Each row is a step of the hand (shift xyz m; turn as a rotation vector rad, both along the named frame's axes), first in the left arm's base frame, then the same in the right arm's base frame.
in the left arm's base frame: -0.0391 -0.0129 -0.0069 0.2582 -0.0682 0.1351
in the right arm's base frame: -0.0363 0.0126 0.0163 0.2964 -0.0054 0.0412
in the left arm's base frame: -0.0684 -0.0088 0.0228 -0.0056 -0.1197 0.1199
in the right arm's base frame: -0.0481 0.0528 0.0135 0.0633 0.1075 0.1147
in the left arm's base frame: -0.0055 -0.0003 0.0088 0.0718 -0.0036 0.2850
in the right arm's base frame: -0.0006 0.0104 0.0004 0.1991 0.2157 -0.0140
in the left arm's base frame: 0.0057 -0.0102 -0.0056 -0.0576 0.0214 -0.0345
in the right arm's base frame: 0.0032 -0.0077 0.0099 -0.0688 -0.0026 -0.0152
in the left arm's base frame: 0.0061 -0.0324 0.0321 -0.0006 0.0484 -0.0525
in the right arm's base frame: 0.0236 0.0251 0.0304 -0.0300 -0.0456 -0.0460
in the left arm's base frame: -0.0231 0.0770 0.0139 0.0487 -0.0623 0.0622
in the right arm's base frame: -0.0206 0.0235 -0.0753 0.0780 0.0310 0.0555
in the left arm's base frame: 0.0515 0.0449 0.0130 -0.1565 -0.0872 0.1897
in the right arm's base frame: 0.0471 -0.0131 -0.0495 -0.0382 0.2412 0.0919
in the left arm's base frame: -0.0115 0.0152 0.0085 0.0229 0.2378 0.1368
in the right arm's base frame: -0.0074 0.0130 -0.0145 0.0635 0.1099 -0.2443
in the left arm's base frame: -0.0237 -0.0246 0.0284 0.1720 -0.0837 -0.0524
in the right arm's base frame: -0.0049 0.0362 0.0253 0.1330 -0.1287 0.0714
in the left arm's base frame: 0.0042 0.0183 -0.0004 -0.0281 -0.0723 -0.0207
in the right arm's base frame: 0.0018 -0.0023 -0.0186 -0.0278 -0.0050 0.0752
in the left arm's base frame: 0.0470 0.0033 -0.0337 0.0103 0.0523 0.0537
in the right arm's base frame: 0.0247 -0.0521 -0.0058 0.0298 0.0424 -0.0551
